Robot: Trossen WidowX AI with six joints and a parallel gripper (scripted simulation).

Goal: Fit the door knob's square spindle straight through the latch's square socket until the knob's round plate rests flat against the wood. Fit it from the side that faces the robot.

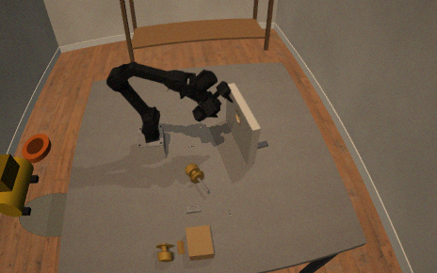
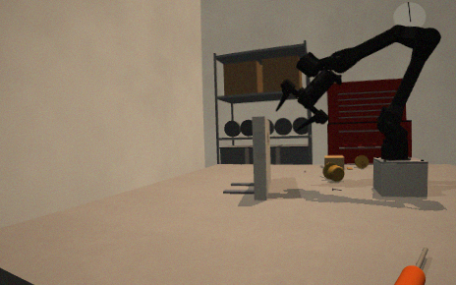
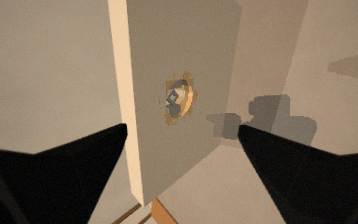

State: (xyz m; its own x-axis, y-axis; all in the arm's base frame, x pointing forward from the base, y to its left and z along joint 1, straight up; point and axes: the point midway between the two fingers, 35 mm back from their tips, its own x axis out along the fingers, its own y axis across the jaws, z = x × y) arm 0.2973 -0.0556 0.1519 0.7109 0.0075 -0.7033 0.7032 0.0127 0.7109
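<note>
The wood door panel is 11 cm below my hand and 10 cm ahead of it. Also, from my hand: tan block 46 cm to the right, 22 cm below, 22 cm behind; then orange-handled tool 54 cm to the left, 24 cm below, 11 cm behind.
</note>
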